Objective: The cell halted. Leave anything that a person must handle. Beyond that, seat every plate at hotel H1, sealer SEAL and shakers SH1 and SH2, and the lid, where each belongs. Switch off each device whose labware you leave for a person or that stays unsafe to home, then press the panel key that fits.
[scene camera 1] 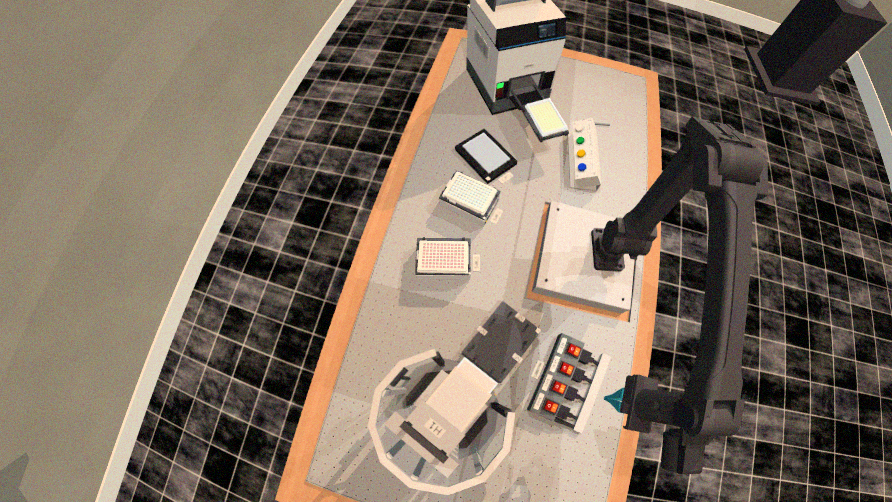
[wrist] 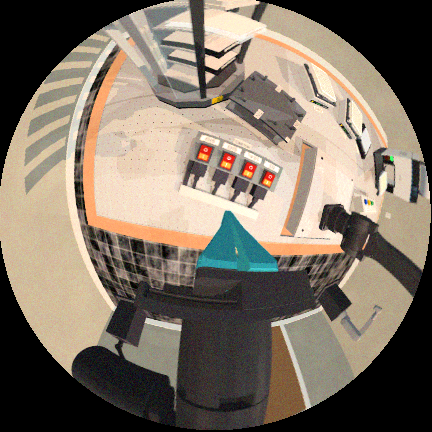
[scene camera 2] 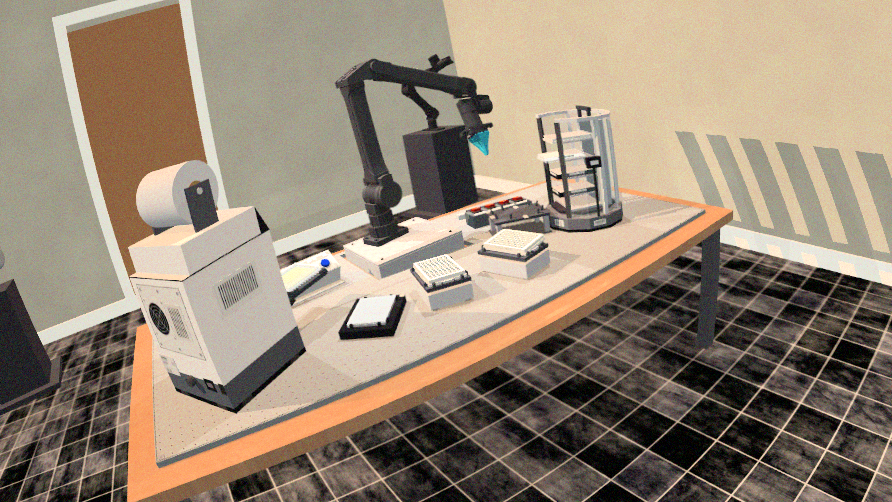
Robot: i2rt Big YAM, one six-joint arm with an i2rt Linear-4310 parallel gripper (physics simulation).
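Places are measured from the arm's base along level axes (x ahead, y left, z up), in centimetres.
Pixels of known places: gripper, fingertip midpoint: (scene camera 1: 605, 398) (wrist: 226, 214) (scene camera 2: 487, 154); arm's base at its link origin: (scene camera 1: 606, 250) (wrist: 330, 215) (scene camera 2: 386, 237).
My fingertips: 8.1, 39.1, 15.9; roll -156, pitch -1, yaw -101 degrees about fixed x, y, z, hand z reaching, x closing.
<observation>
For each thing: its top centre in the pictures, then the offset to it from my fingertips, as dx, dy, dz.
- Hotel H1 at its top centre: (scene camera 1: 439, 421) (scene camera 2: 570, 107) +33.2, +4.4, +14.8
- plate with red wells, top centre: (scene camera 2: 513, 237) (scene camera 1: 443, 255) (wrist: 324, 80) +36.8, -33.4, -11.9
- plate with pale wells, top centre: (scene camera 2: 438, 266) (scene camera 1: 469, 191) (wrist: 356, 117) +31.0, -52.7, -12.8
- yellow plate at its top centre: (scene camera 2: 291, 273) (scene camera 1: 547, 114) (wrist: 384, 182) +9.0, -78.8, -8.1
- sealer at its top centre: (scene camera 2: 173, 165) +19.8, -102.8, +25.9
- pale lid-like piece at its top centre: (scene camera 2: 371, 309) (scene camera 1: 486, 151) (wrist: 365, 139) +26.7, -69.6, -16.9
- dark nest plate at its top centre: (scene camera 1: 502, 340) (wrist: 275, 99) (scene camera 2: 516, 206) +20.8, -12.8, -12.1
- key panel at its top centre: (scene camera 2: 296, 265) (scene camera 1: 589, 144) (wrist: 371, 208) -4.5, -71.4, -11.3
My gripper (scene camera 1: 606, 398) (scene camera 2: 486, 151) (wrist: 226, 214) is shut and empty, teal fingertips together, above the table edge beside the switch strip (scene camera 1: 538, 399) (wrist: 276, 176), whose several red rocker switches face up. Hotel H1 (scene camera 1: 435, 427) (scene camera 2: 563, 168) (wrist: 200, 60) holds plates on its shelves. A plate with red wells (scene camera 1: 443, 256) (scene camera 2: 514, 241) sits on one shaker, a plate with pale wells (scene camera 1: 471, 193) (scene camera 2: 440, 270) on the other. A yellow plate (scene camera 1: 545, 118) (scene camera 2: 302, 275) lies on the tray in front of the sealer (scene camera 1: 530, 53) (scene camera 2: 218, 299). A pale lid-like piece (scene camera 1: 485, 154) (scene camera 2: 373, 310) lies on a black holder.
A dark nest plate (scene camera 1: 499, 340) (scene camera 2: 519, 218) (wrist: 270, 107) stands between the hotel and the arm base (scene camera 1: 574, 274) (scene camera 2: 405, 252). The key panel (scene camera 1: 589, 174) (wrist: 364, 204) with white, green, yellow and blue keys stands near the sealer. A dark pedestal (scene camera 2: 440, 171) stands behind the table.
</observation>
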